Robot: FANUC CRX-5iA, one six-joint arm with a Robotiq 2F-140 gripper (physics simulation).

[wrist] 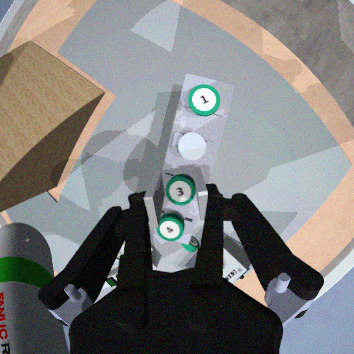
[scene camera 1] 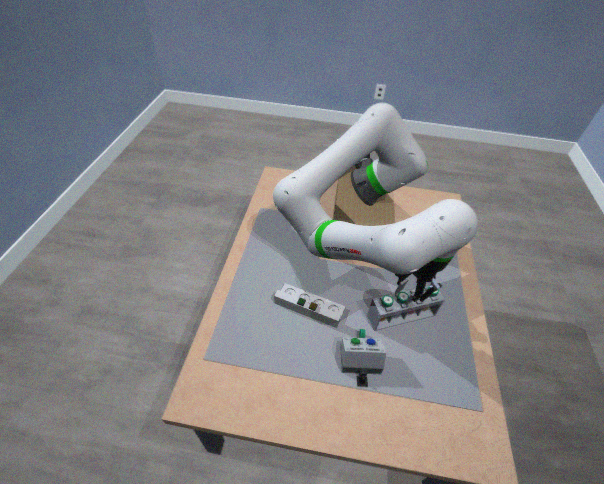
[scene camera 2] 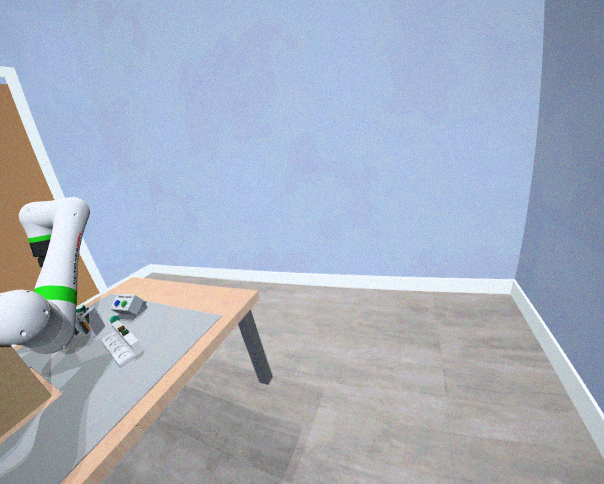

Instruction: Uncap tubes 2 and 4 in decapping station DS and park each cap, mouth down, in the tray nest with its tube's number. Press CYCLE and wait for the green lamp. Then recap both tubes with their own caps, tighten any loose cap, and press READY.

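Seen in the pictures: gripper, fingertip midpoint: [wrist: 178, 180] [scene camera 1: 403, 296]; arm's base, link origin: [scene camera 1: 362, 188].
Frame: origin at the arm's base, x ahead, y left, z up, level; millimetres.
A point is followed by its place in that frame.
Observation:
The grey decapping station [scene camera 1: 406, 314] @[x 452, y 165, z -130 mm] [wrist: 225, 105] @[x 427, y 243, z -69 mm] stands at the right of the mat. In the wrist view, green caps 1 [wrist: 204, 100] @[x 407, y 229, z -43 mm], 3 [wrist: 180, 189] @[x 445, y 136, z -43 mm] and 4 [wrist: 170, 229] @[x 467, y 87, z -42 mm] sit on their tubes. Tube 2 [wrist: 192, 146] @[x 426, y 182, z -45 mm] stands open, a pale round mouth. My gripper [wrist: 178, 180] @[x 437, y 138, z -56 mm] [scene camera 1: 421, 297] hangs over the station with its fingers partly apart on either side of cap 3. A gap shows on both sides and nothing is held. A green piece [wrist: 191, 244] @[x 533, y 34, z -132 mm] shows below cap 4, partly hidden. The white cap tray [scene camera 1: 310, 303] @[x 463, y -144, z -119 mm] [scene camera 2: 120, 348] @[x 424, y -170, z -157 mm] lies to the left.
The grey button box [scene camera 1: 362, 355] @[x 630, y 18, z -90 mm] [scene camera 2: 127, 303] @[x 586, y -13, z -97 mm] with a green button [scene camera 1: 355, 341] @[x 589, y -2, z -93 mm] and a blue button [scene camera 1: 371, 342] @[x 586, y 44, z -92 mm] stands in front of the station. A small green stub [scene camera 1: 362, 332] @[x 536, y 25, z -131 mm] is just behind it. A brown block [scene camera 1: 353, 206] @[x 148, y -36, z 32 mm] [wrist: 42, 105] @[x 159, y 83, z -88 mm] holds the arm's base at the back of the table [scene camera 1: 300, 432] @[x 828, y -129, z -167 mm].

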